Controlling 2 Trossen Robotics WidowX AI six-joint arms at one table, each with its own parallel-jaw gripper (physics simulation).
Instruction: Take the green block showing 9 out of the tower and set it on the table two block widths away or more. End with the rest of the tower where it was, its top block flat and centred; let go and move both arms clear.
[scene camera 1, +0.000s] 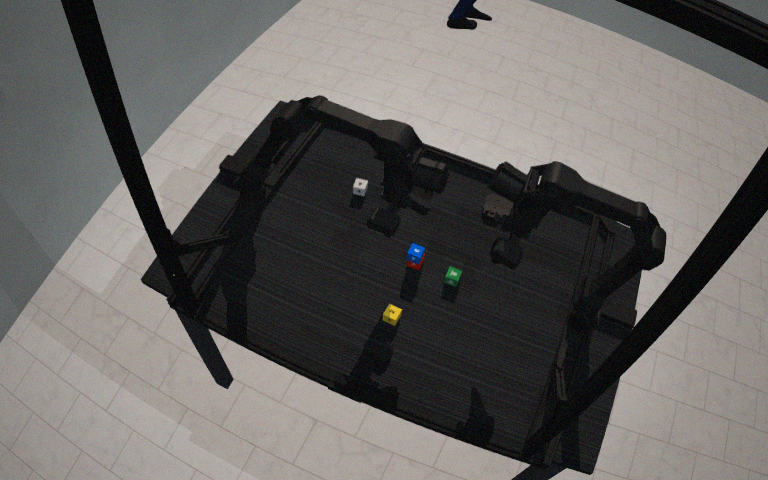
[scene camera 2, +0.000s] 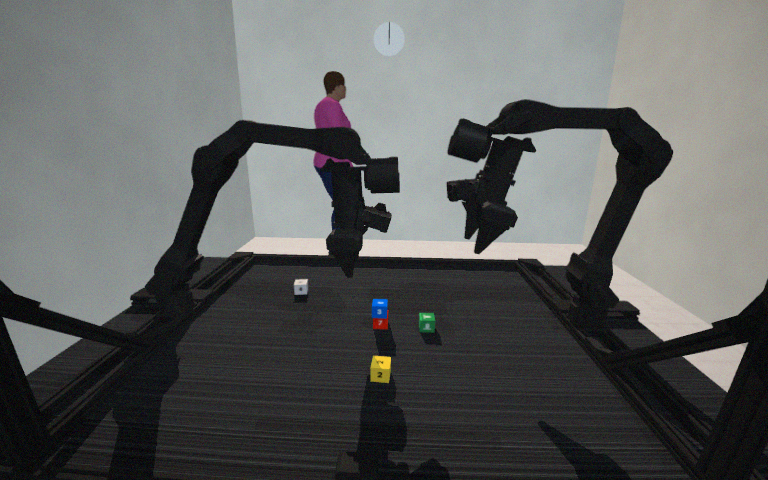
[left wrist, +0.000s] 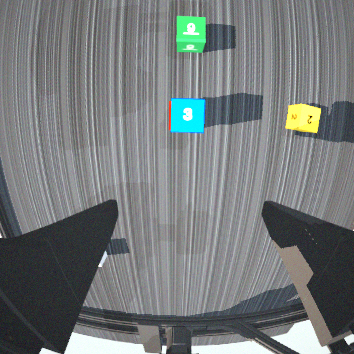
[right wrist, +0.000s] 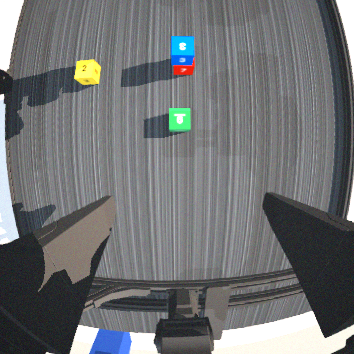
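Where they show: left gripper, between the fingertips: (scene camera 2: 352, 268) (left wrist: 191, 208); right gripper, between the fingertips: (scene camera 2: 471, 245) (right wrist: 191, 201); left arm's base, origin of its link: (scene camera 1: 252, 195) (scene camera 2: 176, 310) (left wrist: 178, 330); right arm's base, origin of its link: (scene camera 1: 580, 323) (scene camera 2: 586, 323) (right wrist: 181, 299).
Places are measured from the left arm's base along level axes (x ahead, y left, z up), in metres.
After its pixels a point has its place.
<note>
The green block showing 9 (scene camera 1: 452, 276) {x 0.566, y -0.014, z 0.010 m} (scene camera 2: 427, 322) {x 0.567, y -0.020, z 0.005 m} (left wrist: 191, 32) {x 0.562, y -0.006, z 0.010 m} (right wrist: 179, 119) {x 0.569, y -0.004, z 0.010 m} lies flat on the table, apart from the tower, to its right in scene camera 2. The tower is a blue block showing 3 (scene camera 1: 415, 251) {x 0.464, y -0.005, z 0.039 m} (scene camera 2: 380, 307) {x 0.466, y -0.017, z 0.036 m} (left wrist: 187, 115) {x 0.464, y -0.001, z 0.038 m} (right wrist: 182, 46) {x 0.467, y 0.000, z 0.038 m} on a red block showing 7 (scene camera 2: 380, 322) {x 0.466, y -0.013, z -0.003 m} (right wrist: 183, 68) {x 0.482, y 0.003, z 0.001 m}. The blue block looks flat and about centred. My left gripper (scene camera 2: 348, 271) {x 0.407, y -0.001, z 0.116 m} (left wrist: 191, 208) {x 0.407, y -0.001, z 0.116 m} is open and empty, above the table and left of the tower in scene camera 2. My right gripper (scene camera 2: 473, 244) {x 0.647, y -0.004, z 0.173 m} (right wrist: 191, 201) {x 0.647, y -0.004, z 0.173 m} is open and empty, high beyond the green block.
A yellow block (scene camera 1: 391, 314) {x 0.475, y -0.169, z 0.009 m} (scene camera 2: 380, 369) {x 0.475, y -0.178, z 0.007 m} (left wrist: 303, 118) {x 0.473, y -0.152, z 0.010 m} (right wrist: 87, 72) {x 0.483, y -0.154, z 0.010 m} lies on the near side of the tower in scene camera 2. A white block (scene camera 1: 360, 186) {x 0.251, y 0.143, z 0.010 m} (scene camera 2: 300, 286) {x 0.250, y 0.137, z 0.004 m} lies at the far left. Dark frame rails run along the table edges. A person (scene camera 2: 333, 113) stands beyond the table.
</note>
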